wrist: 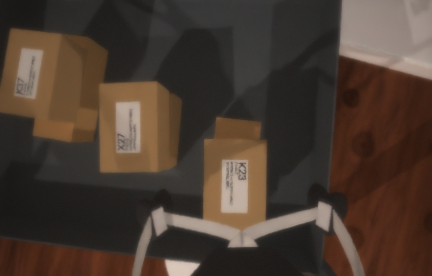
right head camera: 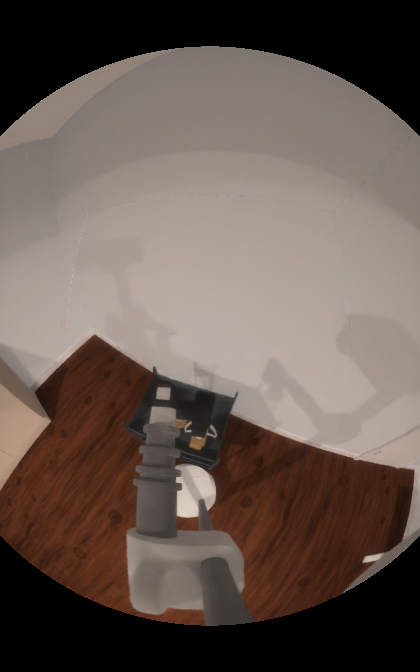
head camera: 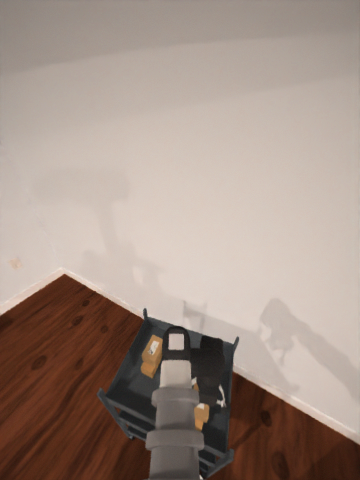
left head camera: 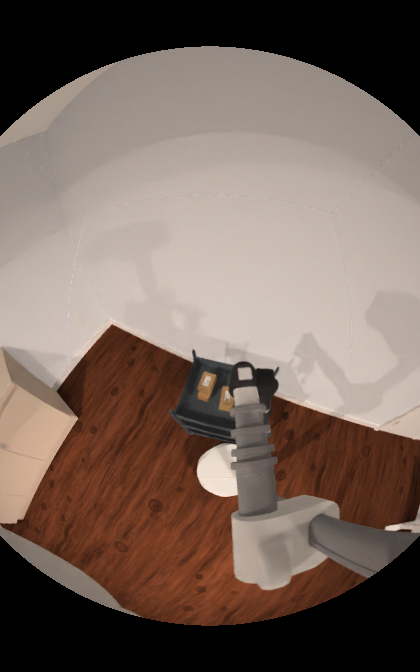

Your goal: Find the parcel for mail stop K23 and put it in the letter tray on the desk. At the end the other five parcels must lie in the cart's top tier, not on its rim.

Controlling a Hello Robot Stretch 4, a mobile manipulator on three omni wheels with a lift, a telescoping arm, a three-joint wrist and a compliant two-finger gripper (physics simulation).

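Frame: origin at the robot's base, x left, y up, z ahead, level; millimetres.
Where they show: gripper, fingertip midpoint: (wrist: 238, 203) (head camera: 201, 403).
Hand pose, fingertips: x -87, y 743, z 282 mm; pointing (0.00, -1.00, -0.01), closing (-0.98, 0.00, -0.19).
Things, the pixels of their top centre, and the offset from my fingertips. Level surfaces: height alone.
- K23 parcel, top centre: (wrist: 234, 186) (head camera: 201, 398) dz +15, dx +0, dy -6 mm
- cart's top tier, surface height: dy -108 mm
- lower parcel, top centre: (wrist: 232, 175) dz +19, dx +2, dy -56 mm
- X27 parcel, top centre: (wrist: 127, 127) dz +95, dx +90, dy -8 mm
- K37 parcel, top centre: (wrist: 28, 73) (head camera: 153, 347) dz +176, dx +182, dy -6 mm
The K23 parcel (wrist: 257, 185) (head camera: 201, 413) (right head camera: 197, 442) lies in the cart's top tier (wrist: 300, 150) (head camera: 130, 385), overlapping a lower parcel (wrist: 238, 128). The X27 parcel (wrist: 150, 125) (left head camera: 225, 397) is left of it in the wrist view, with another parcel (wrist: 175, 130) partly showing beneath. The K37 parcel (wrist: 70, 85) (head camera: 153, 349) (left head camera: 206, 385) is farther left, over another parcel (wrist: 55, 131). My gripper (wrist: 238, 203) (head camera: 208, 392) (right head camera: 201, 430) is open and holds nothing; its fingertips appear on either side of K23's near end. Their height above it is unclear. The desk and letter tray do not show.
A pale wall (head camera: 225, 200) (left head camera: 215, 260) stands behind the cart. A white round object (left head camera: 215, 470) (right head camera: 197, 495) is on the near side of the cart. A beige block-like piece of furniture (left head camera: 40, 420) (right head camera: 20, 425) stands at the left.
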